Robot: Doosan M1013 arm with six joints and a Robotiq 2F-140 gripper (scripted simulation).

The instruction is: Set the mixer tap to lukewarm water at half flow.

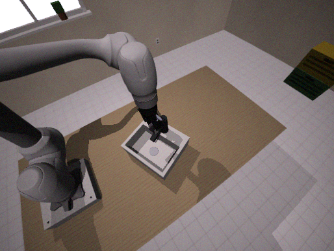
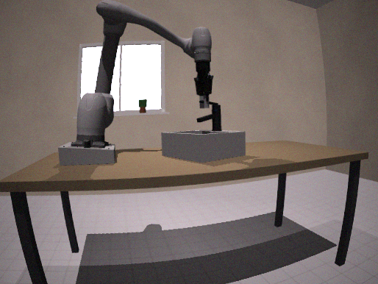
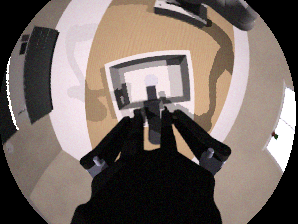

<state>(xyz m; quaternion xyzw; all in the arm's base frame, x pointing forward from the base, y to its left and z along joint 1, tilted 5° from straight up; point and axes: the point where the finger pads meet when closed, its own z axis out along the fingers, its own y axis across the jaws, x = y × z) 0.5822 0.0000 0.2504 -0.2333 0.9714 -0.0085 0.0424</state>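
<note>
Right now the black mixer tap is 50 mm below my hand, 50 mm ahead of it and 30 mm to the left of it. The rest, counted from my hand: sink basin 240 mm below, 30 mm behind, 20 mm to the right.
</note>
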